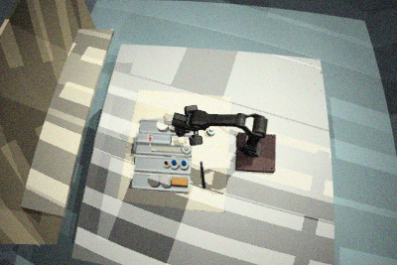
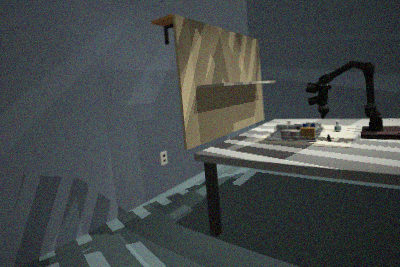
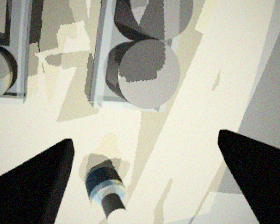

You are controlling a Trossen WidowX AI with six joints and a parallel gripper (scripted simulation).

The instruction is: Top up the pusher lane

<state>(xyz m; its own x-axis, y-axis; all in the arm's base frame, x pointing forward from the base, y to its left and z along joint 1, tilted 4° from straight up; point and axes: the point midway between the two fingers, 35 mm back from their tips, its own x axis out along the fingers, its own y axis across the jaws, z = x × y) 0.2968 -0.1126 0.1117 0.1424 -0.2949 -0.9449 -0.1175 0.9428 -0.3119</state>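
The black pen lies 23 cm to the left of my gripper tip, 10 cm below it and 5 cm behind it. From my gripper tip the other things lie so: red mark (21 cm ahead, 5 cm to the left, 4 cm below); then sprung lane (18 cm ahead, 9 cm below, 6 cm to the left).
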